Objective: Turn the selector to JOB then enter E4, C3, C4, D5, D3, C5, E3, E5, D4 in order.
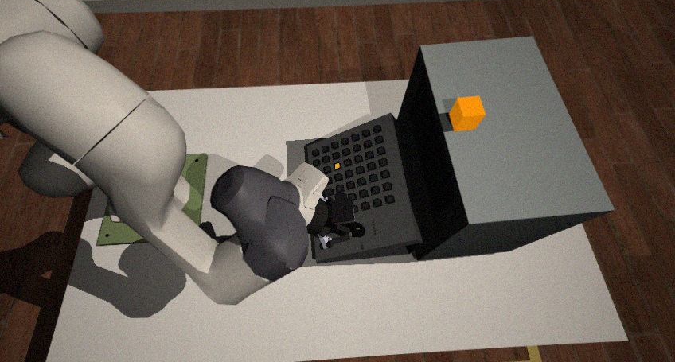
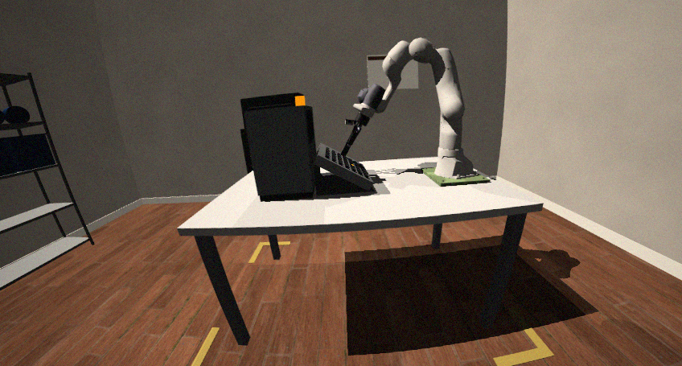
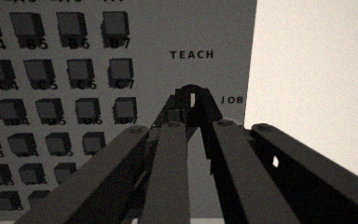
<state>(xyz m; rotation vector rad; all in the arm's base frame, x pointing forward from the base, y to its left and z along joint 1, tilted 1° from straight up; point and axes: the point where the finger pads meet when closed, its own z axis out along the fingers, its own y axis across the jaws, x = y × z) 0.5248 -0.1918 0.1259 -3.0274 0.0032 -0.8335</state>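
Right now my hand is 2 cm short of the selector knob and 2 cm above it. From my hand the other things lie so: c6 key: 9 cm to the left, 4 cm ahead, 1 cm below; then key C5: 13 cm to the left, 4 cm ahead, 1 cm below; then a7 key: 10 cm ahead, 6 cm to the left, 2 cm above.
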